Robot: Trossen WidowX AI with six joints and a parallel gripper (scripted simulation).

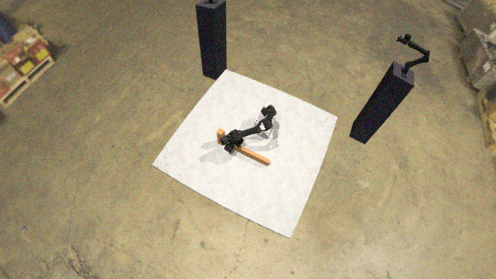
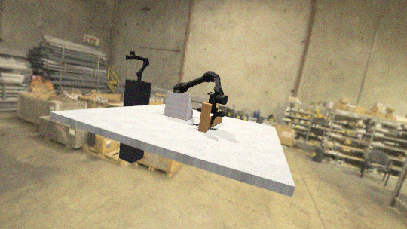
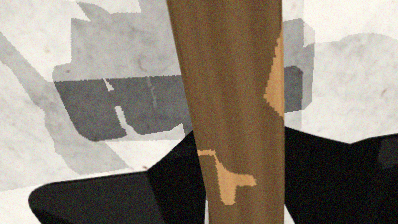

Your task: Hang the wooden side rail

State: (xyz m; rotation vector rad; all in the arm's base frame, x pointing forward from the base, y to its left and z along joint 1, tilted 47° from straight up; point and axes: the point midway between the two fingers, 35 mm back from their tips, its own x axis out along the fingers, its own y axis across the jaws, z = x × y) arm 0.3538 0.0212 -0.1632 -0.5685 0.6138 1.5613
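My gripper tip is 11 cm to the left of the wooden headboard post and 5 cm below it.
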